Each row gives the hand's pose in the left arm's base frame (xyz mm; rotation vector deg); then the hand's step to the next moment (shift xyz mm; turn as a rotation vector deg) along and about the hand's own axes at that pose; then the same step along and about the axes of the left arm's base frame.
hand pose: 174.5 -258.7 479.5 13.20 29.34 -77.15
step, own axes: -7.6 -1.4 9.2 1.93 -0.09 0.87
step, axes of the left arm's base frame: -0.4 2.2 11.8 0.36 -2.08 -0.16
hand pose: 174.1 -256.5 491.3 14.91 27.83 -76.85
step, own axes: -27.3 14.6 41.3 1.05 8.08 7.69
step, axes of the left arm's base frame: 17.8 8.2 47.7 9.44 -2.60 5.45
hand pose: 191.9 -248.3 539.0 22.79 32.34 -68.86
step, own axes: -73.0 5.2 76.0 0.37 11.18 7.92
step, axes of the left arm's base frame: 1.6 13.6 104.6 12.25 -1.23 6.02
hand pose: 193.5 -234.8 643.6 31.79 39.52 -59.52
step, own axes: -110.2 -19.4 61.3 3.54 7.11 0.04
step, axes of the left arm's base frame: -39.4 13.0 120.6 7.66 0.81 -1.94
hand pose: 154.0 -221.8 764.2 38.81 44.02 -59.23
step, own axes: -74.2 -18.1 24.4 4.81 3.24 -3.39
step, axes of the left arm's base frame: -33.8 10.3 72.0 3.68 1.52 -5.41
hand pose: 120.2 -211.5 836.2 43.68 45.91 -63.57
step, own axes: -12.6 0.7 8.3 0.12 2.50 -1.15
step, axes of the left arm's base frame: -1.0 -1.0 15.0 2.23 1.58 -0.37
